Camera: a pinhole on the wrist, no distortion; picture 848 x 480 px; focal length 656.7 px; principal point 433.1 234.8 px. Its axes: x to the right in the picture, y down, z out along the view. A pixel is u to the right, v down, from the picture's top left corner.
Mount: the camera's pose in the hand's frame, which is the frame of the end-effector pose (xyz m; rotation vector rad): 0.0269 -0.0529 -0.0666 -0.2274 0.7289 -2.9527
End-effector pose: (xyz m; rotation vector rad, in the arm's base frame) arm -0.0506 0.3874 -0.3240 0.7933 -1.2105 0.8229
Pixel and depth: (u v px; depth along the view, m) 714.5 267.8 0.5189
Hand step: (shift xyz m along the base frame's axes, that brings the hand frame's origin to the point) 0.0921 -0.5254 -0.0605
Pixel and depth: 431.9 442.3 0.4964
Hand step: 0.2444 -0.4437 0.1334
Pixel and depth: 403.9 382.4 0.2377
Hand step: 0.1388 -0.1910 0.0813
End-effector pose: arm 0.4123 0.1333 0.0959 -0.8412 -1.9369 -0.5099
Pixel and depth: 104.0 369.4 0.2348
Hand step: -0.2591 0.0026 0.1112
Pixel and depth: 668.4 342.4 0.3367
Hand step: -0.3156 -0.0543 -0.1353
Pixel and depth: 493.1 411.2 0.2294
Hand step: -0.2369 -0.0592 -0.0117
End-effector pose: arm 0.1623 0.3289 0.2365 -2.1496 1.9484 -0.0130
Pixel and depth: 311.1 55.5 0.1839
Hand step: 0.1150 -0.0602 -0.1079
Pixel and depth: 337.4 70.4 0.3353
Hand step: 0.1801 -0.0693 -0.2491
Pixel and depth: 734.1 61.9 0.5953
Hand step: 0.2916 0.2622 -0.4817
